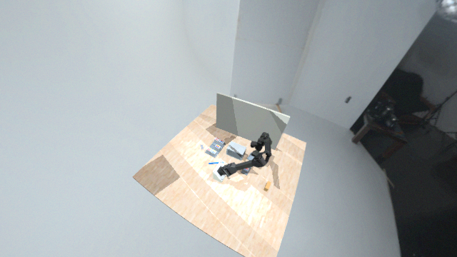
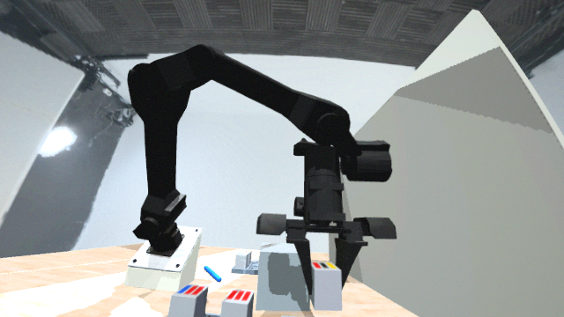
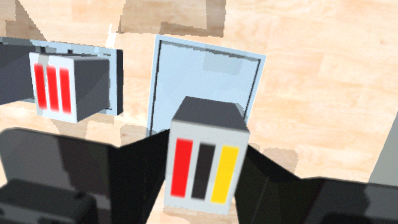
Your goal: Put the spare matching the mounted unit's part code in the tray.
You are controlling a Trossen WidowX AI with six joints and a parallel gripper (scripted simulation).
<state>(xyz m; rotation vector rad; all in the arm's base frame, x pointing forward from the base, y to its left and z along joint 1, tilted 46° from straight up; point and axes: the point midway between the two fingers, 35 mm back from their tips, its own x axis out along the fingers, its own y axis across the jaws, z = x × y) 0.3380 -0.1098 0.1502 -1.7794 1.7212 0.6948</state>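
Right now my gripper tip is 1 cm past the tray and 6 cm above it. Also, from my gripper tip: orange block: 23 cm behind, 21 cm to the right, 4 cm below; then tall panel: 19 cm ahead, 20 cm to the left, 16 cm above; then mounted unit: 6 cm behind, 19 cm to the left, 1 cm below.
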